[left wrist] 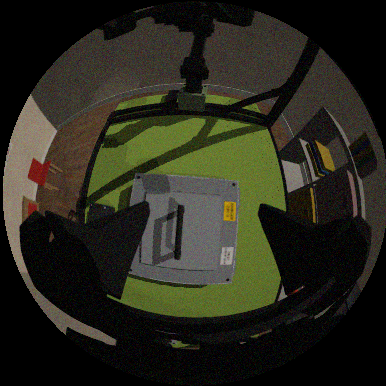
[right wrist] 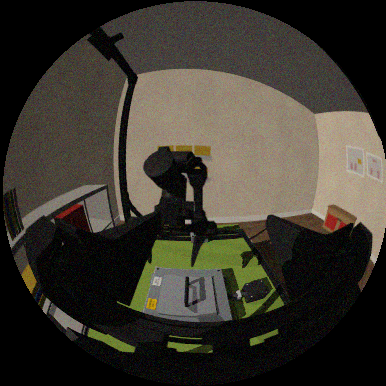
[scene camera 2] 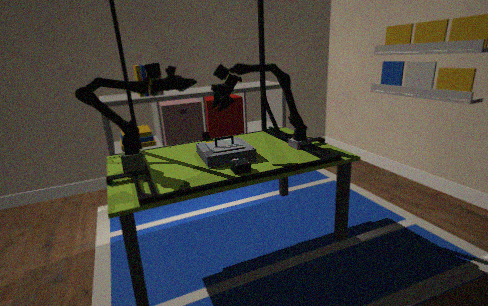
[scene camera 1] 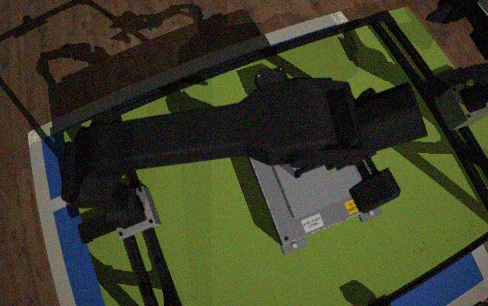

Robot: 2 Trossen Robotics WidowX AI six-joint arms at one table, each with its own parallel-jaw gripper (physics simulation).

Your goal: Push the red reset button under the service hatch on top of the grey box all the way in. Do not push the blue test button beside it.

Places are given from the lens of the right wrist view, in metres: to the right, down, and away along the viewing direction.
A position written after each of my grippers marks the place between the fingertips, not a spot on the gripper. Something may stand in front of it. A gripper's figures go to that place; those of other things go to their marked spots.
my left gripper (right wrist: pixel 170 265): -0.05, 0.15, 0.24
my right gripper (right wrist: pixel 215 219): 0.02, 0.02, 0.10
